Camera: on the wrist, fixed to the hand. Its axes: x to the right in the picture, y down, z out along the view.
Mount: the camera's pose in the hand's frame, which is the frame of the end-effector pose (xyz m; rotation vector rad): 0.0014 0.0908 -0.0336 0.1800 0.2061 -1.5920
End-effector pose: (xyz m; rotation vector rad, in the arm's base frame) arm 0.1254 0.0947 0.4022 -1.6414 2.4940 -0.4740
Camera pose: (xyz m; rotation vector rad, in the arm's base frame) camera 0.0365 0.1329 0.4048 2.7800 -0.5195 0.7870
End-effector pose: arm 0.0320 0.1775 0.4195 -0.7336 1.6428 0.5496
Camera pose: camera -0.0567 0.2163 0.4212 -1.6541 0.8016 -0.8155
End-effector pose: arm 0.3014 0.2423 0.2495 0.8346 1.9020 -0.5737
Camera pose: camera 0.3499 0.3255 0.2593 -0.7809 2.4352 -1.6048
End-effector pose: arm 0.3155 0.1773 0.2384 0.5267 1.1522 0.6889
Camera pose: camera 0.2642 0.2415 0.2896 -0.3994 1.4189 -0.7584
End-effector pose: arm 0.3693 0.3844 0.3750 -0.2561 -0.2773 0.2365
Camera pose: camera 0.3630 0.4629 0.3187 0.1683 -0.1861 -1.3270
